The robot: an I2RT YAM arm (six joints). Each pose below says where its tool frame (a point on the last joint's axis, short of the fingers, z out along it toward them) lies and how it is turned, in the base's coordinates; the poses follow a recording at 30 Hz.
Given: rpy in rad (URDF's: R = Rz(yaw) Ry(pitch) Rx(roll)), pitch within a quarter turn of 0, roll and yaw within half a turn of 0; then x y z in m.
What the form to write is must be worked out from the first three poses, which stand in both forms.
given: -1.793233 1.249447 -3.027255 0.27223 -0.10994 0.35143
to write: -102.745 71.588 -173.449 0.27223 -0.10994 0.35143
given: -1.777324 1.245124 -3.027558 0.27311 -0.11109 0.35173
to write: -101.833 71.340 -173.466 0.27311 -0.11109 0.35173
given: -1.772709 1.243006 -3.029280 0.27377 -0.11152 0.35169
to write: -101.569 71.219 -173.565 0.27377 -0.11152 0.35169
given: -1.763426 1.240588 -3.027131 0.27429 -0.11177 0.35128
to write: -101.037 71.080 -173.442 0.27429 -0.11177 0.35128
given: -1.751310 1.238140 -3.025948 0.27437 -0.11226 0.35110
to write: -100.343 70.940 -173.374 0.27437 -0.11226 0.35110
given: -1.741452 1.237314 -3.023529 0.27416 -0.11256 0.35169
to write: -99.778 70.893 -173.235 0.27416 -0.11256 0.35169
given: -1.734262 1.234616 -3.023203 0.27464 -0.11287 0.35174
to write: -99.366 70.738 -173.217 0.27464 -0.11287 0.35174
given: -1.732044 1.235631 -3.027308 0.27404 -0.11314 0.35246
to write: -99.239 70.796 -173.452 0.27404 -0.11314 0.35246
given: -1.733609 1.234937 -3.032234 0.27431 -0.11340 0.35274
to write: -99.328 70.757 -173.734 0.27431 -0.11340 0.35274
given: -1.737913 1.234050 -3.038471 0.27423 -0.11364 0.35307
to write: -99.575 70.706 -174.092 0.27423 -0.11364 0.35307
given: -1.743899 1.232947 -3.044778 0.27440 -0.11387 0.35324
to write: -99.918 70.643 -174.453 0.27440 -0.11387 0.35324
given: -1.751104 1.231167 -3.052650 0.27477 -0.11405 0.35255
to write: -100.331 70.541 -174.904 0.27477 -0.11405 0.35255
